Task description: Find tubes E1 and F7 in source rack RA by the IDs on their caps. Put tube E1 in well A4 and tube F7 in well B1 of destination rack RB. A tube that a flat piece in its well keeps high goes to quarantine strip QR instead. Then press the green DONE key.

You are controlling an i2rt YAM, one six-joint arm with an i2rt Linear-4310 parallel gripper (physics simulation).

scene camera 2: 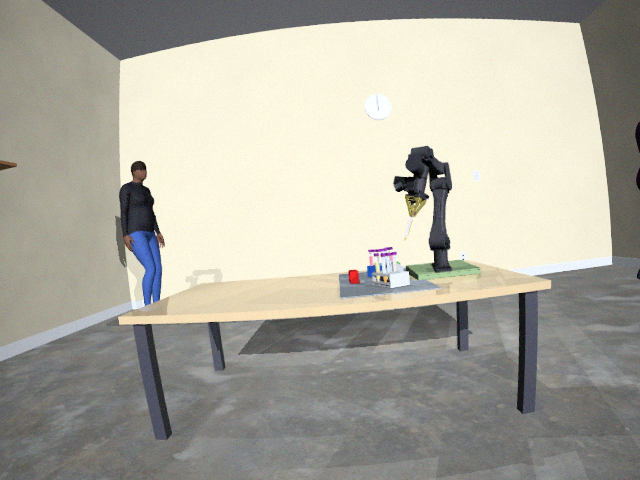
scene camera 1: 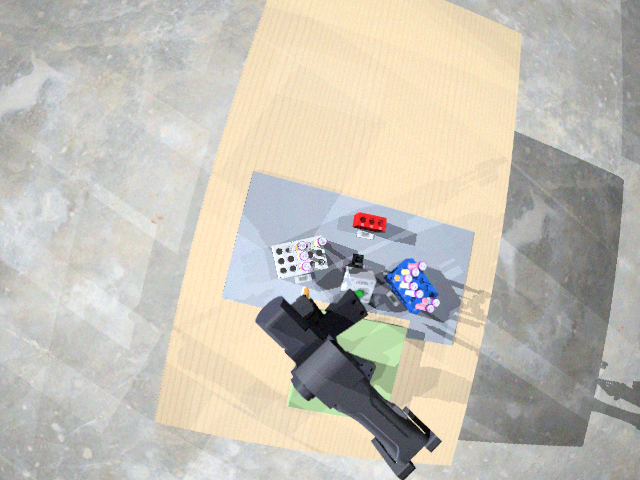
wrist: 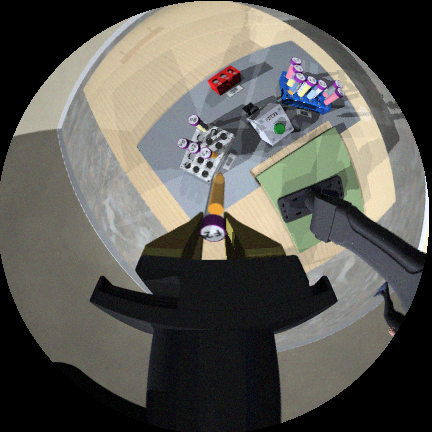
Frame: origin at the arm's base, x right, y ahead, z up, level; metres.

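Where they show: gripper, fingertip midpoint: (scene camera 2: 412,216) (scene camera 1: 302,304) (wrist: 213,217); arm's base, link origin: (scene camera 2: 441,267) (wrist: 312,197).
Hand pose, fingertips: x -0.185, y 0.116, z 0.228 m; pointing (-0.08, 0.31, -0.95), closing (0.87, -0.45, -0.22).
Each offset is from my fingertips to the top centre of the thing. "pt": to the spot under its first point. Level surfaces: height alone.
My gripper (scene camera 2: 413,212) (wrist: 213,217) is shut on a purple-capped tube with orange contents {dx +0.004, dy +0.015, dz +0.026 m} (scene camera 2: 408,228) (wrist: 217,192); its cap appears to read F7. It hangs tilted, high above the table and near the front side of white rack RB {dx -0.022, dy +0.102, dz -0.203 m} (scene camera 1: 287,275) (scene camera 2: 399,279) (wrist: 218,160). In scene camera 1 the arm hides the fingertips. RB holds several capped tubes, three in one line and one at a corner. Blue rack RA {pt dx +0.285, dy +0.115, dz -0.240 m} (scene camera 1: 401,297) (wrist: 302,106) holds several tubes; their IDs are too small to read surely. Red strip QR {dx +0.114, dy +0.265, dz -0.203 m} (scene camera 1: 369,227) (wrist: 225,85) shows no tubes. The green DONE key {dx +0.151, dy +0.075, dz -0.178 m} (scene camera 1: 359,293) (wrist: 279,128) shows.
The grey key box {dx +0.146, dy +0.097, dz -0.169 m} (scene camera 1: 360,279) (wrist: 267,131) stands between RB and RA, with a small black block {pt dx +0.127, dy +0.162, dz -0.247 m} (scene camera 1: 357,259) behind it. The racks stand on a blue-grey mat {dz -0.253 m} (scene camera 1: 289,196). The arm's green base board (scene camera 1: 385,338) (wrist: 310,165) lies in front. A person (scene camera 2: 140,211) stands beyond the table.
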